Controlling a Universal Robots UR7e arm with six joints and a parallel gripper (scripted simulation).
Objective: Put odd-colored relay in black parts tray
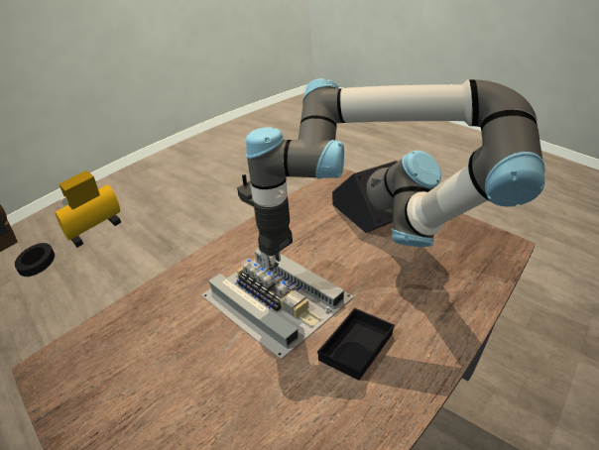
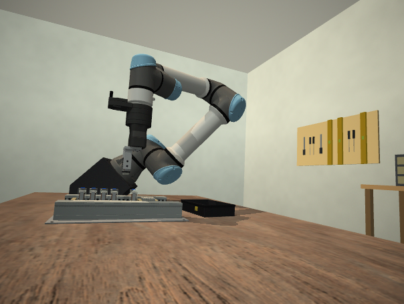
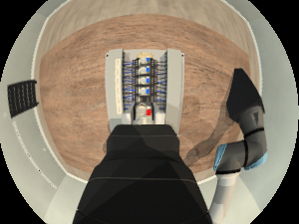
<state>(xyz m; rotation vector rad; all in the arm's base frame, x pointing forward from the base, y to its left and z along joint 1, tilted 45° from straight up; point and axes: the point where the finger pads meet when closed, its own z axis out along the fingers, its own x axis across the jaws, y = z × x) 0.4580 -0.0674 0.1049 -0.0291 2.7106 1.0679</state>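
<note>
The red-button relay lies 10 mm below my hand. Round my hand: grey relay panel: 10 mm to the right, 120 mm below; then black parts tray: 30 mm behind, 260 mm to the left, 130 mm below.
</note>
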